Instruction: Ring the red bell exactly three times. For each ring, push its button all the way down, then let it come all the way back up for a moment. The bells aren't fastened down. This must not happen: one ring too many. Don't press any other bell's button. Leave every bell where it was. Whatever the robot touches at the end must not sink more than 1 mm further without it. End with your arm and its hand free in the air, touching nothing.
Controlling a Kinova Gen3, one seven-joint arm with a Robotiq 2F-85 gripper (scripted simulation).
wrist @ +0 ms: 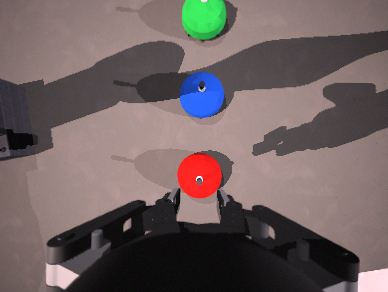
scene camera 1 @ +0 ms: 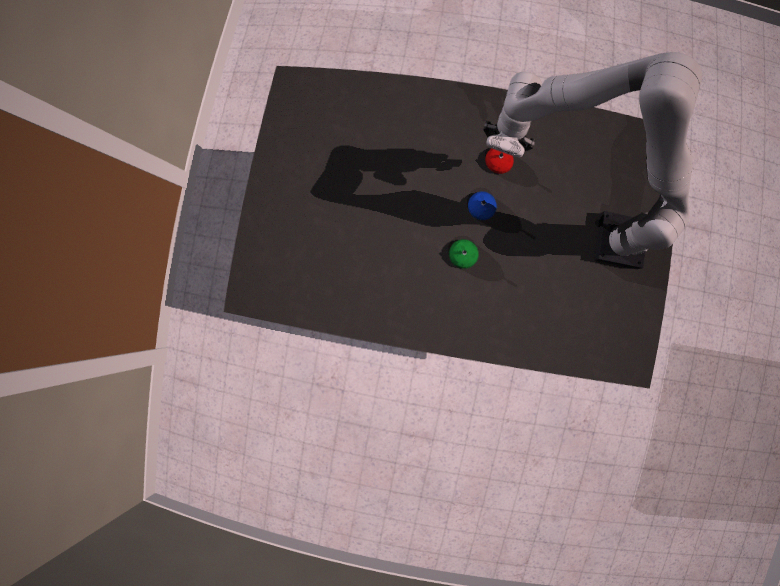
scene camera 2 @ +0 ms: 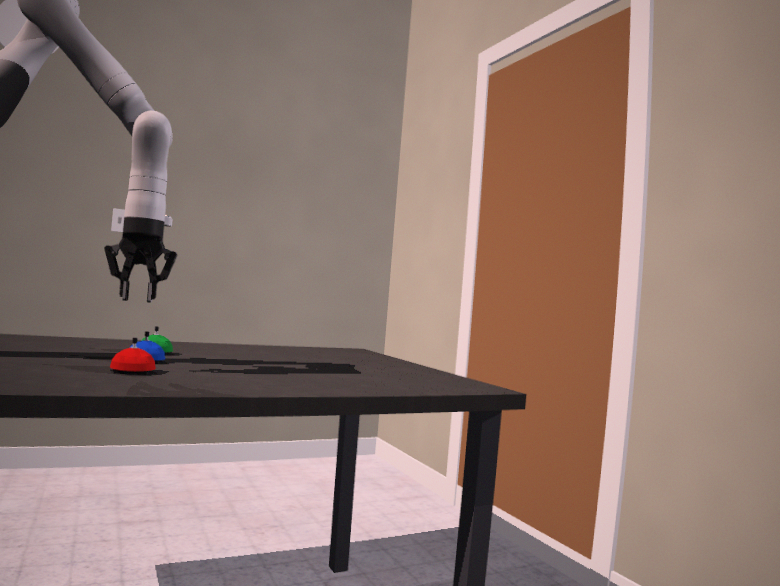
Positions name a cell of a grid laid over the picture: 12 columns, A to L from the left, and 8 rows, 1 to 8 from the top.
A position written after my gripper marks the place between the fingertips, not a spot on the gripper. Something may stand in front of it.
In view: my gripper (scene camera 2: C5), a blue bell (wrist: G3) and a red bell (scene camera 2: C5).
The red bell is seen too in the wrist view (wrist: G5). My gripper is seen too in the wrist view (wrist: G6).
